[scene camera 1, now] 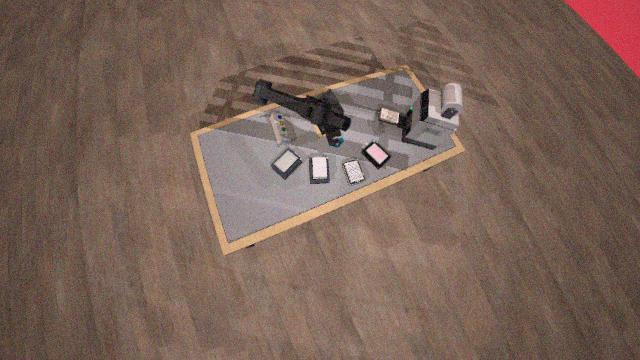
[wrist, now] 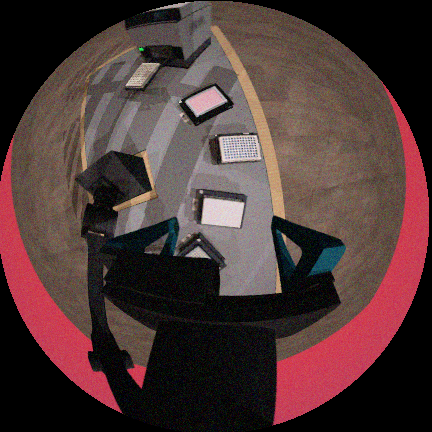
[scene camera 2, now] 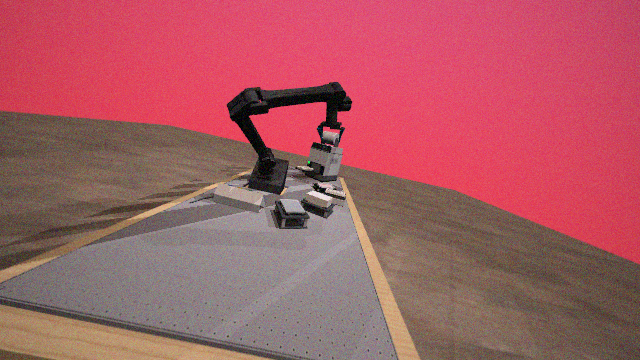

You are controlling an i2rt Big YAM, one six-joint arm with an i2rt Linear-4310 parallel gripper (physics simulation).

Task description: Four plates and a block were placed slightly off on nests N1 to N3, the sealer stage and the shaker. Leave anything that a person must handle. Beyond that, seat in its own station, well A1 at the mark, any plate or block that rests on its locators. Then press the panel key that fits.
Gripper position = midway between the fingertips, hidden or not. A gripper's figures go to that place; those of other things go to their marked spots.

Labels:
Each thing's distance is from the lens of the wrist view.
gripper [wrist: 224, 221]: 0.14 m
pink-topped plate [wrist: 211, 97]: 0.56 m

